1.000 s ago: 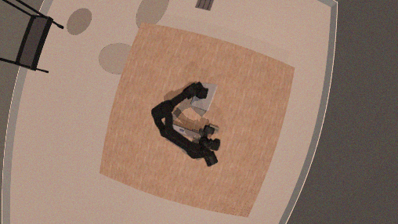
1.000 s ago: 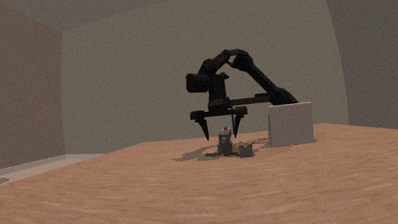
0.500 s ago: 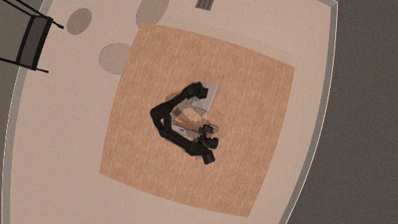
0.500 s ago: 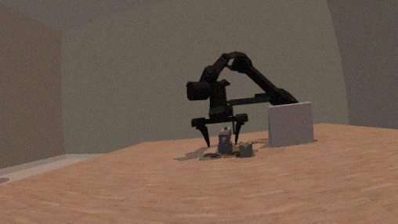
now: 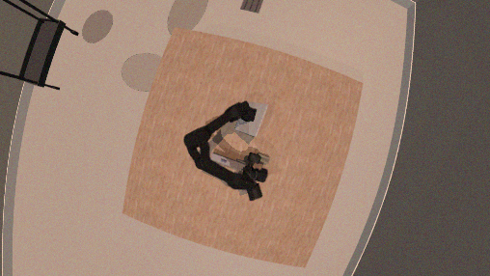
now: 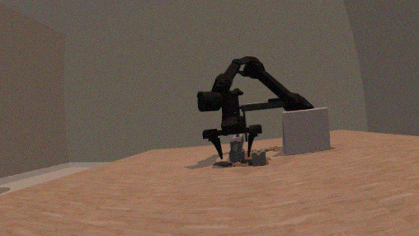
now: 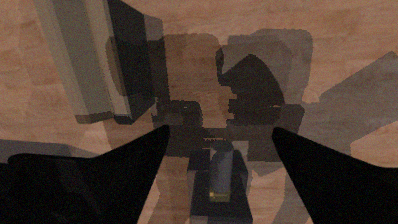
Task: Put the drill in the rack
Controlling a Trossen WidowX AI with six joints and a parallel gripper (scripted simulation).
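My gripper tip is now 1 cm past the drill, 5 cm to the left of it and 4 cm below it. The rest, counted from my gripper tip: grey rack: 7 cm behind, 6 cm to the left.
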